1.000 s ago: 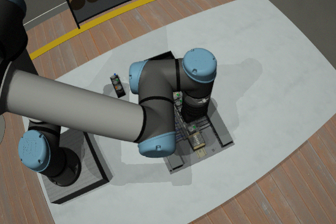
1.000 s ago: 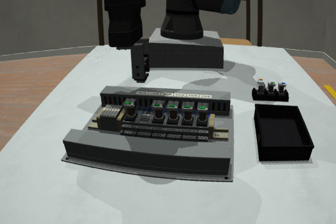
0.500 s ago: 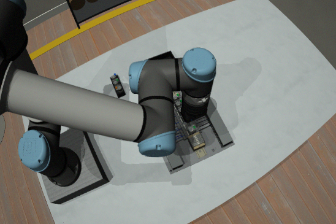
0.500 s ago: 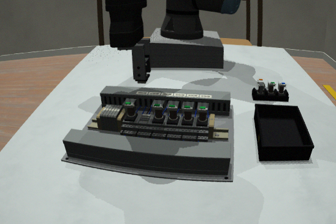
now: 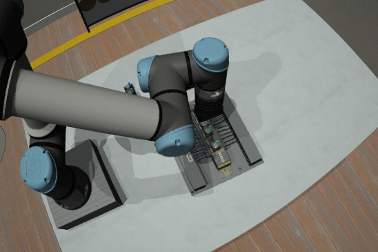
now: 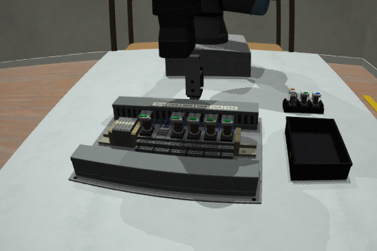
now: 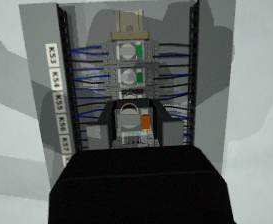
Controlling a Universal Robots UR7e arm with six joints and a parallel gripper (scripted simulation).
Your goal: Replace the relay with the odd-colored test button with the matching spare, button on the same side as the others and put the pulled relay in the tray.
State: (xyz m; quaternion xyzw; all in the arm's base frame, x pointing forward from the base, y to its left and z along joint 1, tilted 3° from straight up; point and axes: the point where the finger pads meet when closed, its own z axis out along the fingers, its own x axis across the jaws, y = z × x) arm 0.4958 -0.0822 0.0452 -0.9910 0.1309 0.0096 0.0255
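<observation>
Now: the black tray 60 mm ahead of my hand, 220 mm to the left of it and 120 mm below it. Also, from my hand: blue-button relay 120 mm behind, 300 mm to the left, 110 mm below.
</observation>
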